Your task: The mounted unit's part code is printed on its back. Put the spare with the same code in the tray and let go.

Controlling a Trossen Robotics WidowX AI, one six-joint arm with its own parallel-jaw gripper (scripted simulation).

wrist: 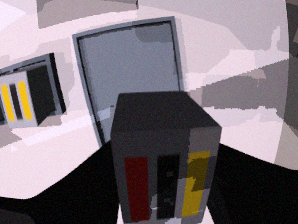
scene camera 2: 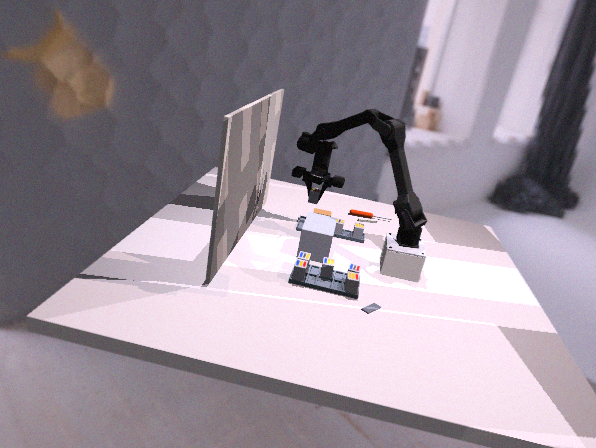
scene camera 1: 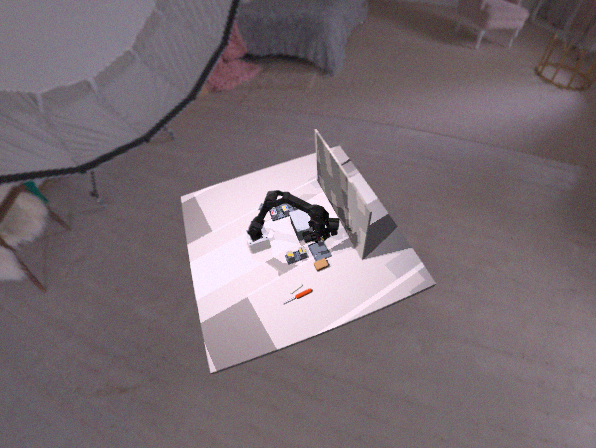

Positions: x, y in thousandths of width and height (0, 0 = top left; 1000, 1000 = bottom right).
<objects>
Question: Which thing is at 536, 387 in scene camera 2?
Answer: My gripper.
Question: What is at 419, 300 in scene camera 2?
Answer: A tall patterned panel.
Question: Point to a grey-blue tray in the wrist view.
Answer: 482, 252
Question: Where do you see a dark spare block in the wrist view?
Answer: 555, 654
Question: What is my gripper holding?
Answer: A dark spare block.
</objects>
